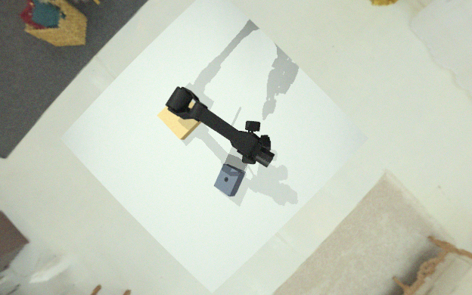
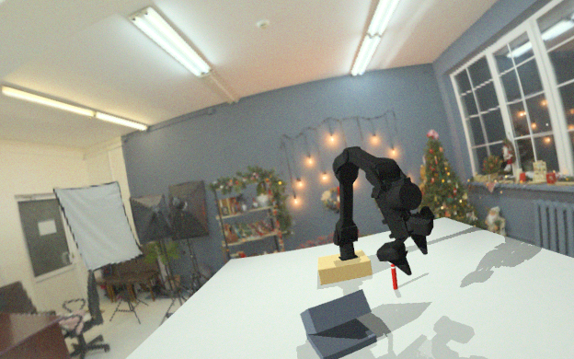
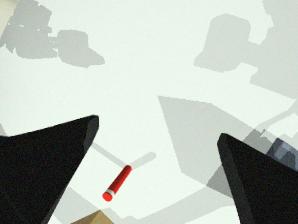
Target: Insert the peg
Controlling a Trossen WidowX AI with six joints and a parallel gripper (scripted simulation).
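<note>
Right now the round red peg is 130 mm behind my gripper tip, 60 mm below it and 10 mm to the right of it. Round my gripper tip: grey-blue sloped panel (240 mm to the right, 50 mm below, 30 mm ahead).
</note>
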